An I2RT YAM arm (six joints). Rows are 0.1 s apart.
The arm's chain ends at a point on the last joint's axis. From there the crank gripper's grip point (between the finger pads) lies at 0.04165 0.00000 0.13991 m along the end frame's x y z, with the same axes.
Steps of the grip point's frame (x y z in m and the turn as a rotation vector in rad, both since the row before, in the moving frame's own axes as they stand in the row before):
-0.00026, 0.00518, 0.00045, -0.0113, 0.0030, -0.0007
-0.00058, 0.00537, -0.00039, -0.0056, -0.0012, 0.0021
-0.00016, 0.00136, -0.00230, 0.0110, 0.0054, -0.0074
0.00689, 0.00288, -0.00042, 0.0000, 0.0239, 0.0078
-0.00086, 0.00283, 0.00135, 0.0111, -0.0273, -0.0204
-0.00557, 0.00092, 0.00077, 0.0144, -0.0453, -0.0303
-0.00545, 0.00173, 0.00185, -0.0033, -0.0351, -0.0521
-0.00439, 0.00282, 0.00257, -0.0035, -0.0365, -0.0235
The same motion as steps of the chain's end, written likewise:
-0.00068, 0.00363, 0.00058, -0.0113, 0.0030, -0.0007
-0.00041, 0.00450, -0.00044, -0.0056, -0.0012, 0.0021
-0.00091, 0.00321, -0.00206, 0.0110, 0.0054, -0.0074
0.00356, 0.00254, 0.00062, 0.0000, 0.0239, 0.0078
0.00300, 0.00520, 0.00028, 0.0111, -0.0273, -0.0204
0.00086, 0.00411, -0.00095, 0.0144, -0.0453, -0.0303
-0.00047, 0.00331, 0.00047, -0.0033, -0.0351, -0.0521
0.00075, 0.00325, 0.00114, -0.0035, -0.0365, -0.0235

